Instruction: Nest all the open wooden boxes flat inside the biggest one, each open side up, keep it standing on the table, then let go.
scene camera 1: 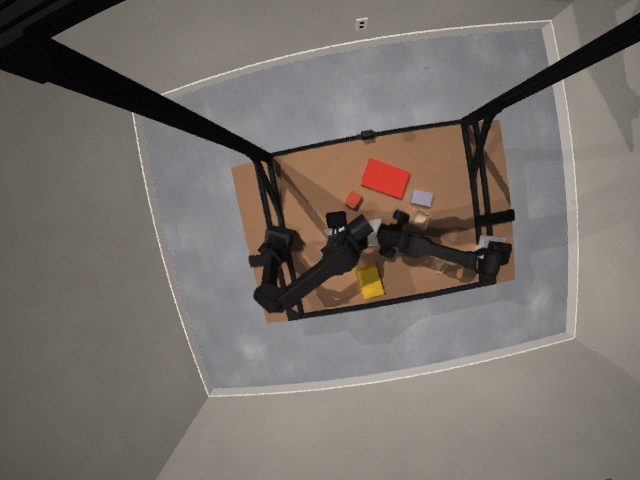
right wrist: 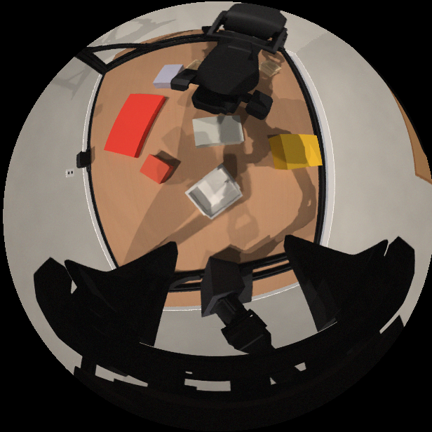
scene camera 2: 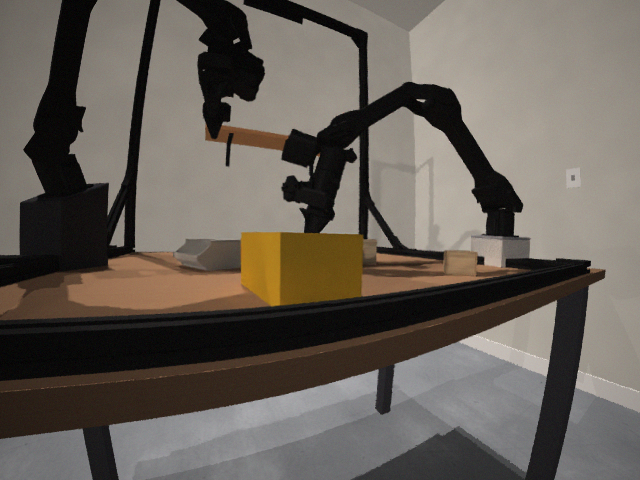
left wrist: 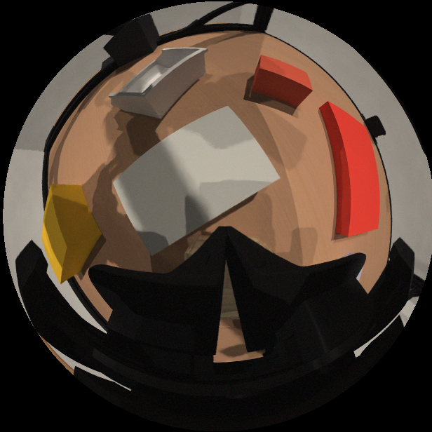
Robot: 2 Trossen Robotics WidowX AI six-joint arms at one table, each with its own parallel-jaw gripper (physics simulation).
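A small open wooden box lies right of centre in scene camera 1. Another wooden box is partly under the left arm's span. Part of a wooden box shows behind the yellow block in scene camera 2. My left gripper points down, shut and empty. In the left wrist view its fingers hide most of a wooden box; whether they touch it is unclear. My right gripper is open and empty, high above the table. How the boxes nest is hidden.
A pale grey block lies beside the left gripper. A grey open tray, a yellow block, a large red slab, a small red block and a lavender block stand around.
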